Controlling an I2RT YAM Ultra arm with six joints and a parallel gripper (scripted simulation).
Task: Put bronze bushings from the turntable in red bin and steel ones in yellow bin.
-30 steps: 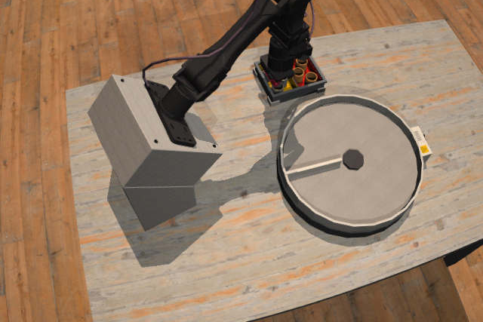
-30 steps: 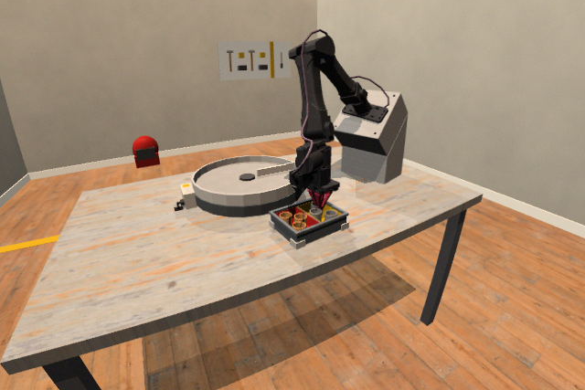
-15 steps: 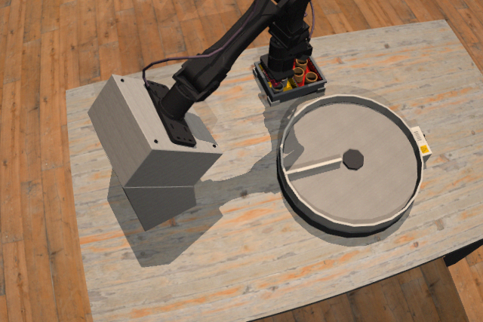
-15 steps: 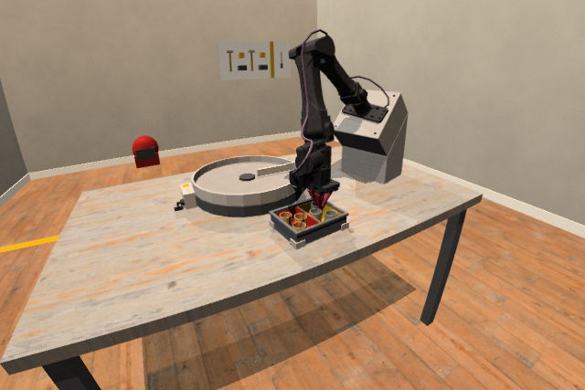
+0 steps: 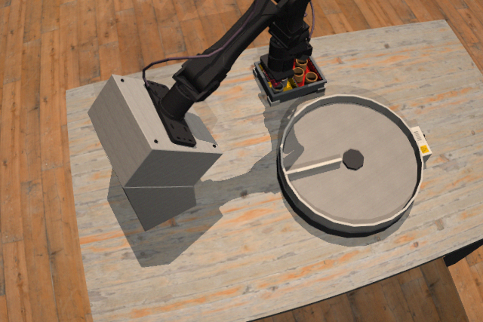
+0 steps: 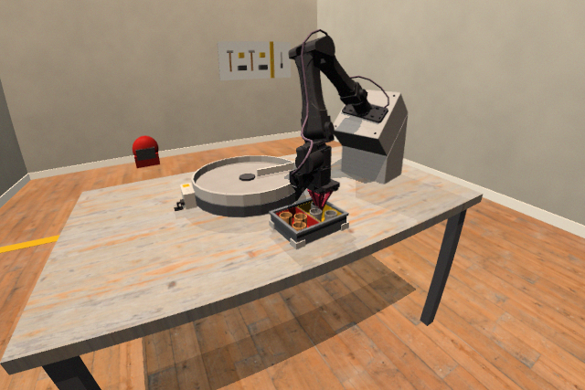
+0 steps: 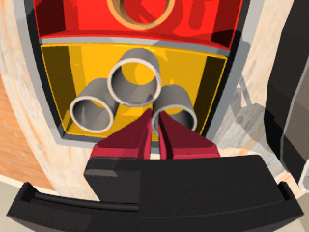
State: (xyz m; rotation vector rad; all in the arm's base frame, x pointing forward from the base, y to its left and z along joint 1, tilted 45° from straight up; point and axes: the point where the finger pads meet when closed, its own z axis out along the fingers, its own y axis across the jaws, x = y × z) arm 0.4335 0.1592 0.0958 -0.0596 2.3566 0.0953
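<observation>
My hand is 20 mm to the right of the yellow bin, 20 mm short of it and 20 mm above it. From my hand the other things lie so: red bin: 100 mm ahead, 20 mm to the left, 20 mm below; turntable: 330 mm to the right, 100 mm ahead, 10 mm above; two-part bin tray: 60 mm ahead, 20 mm to the left, 20 mm below.
</observation>
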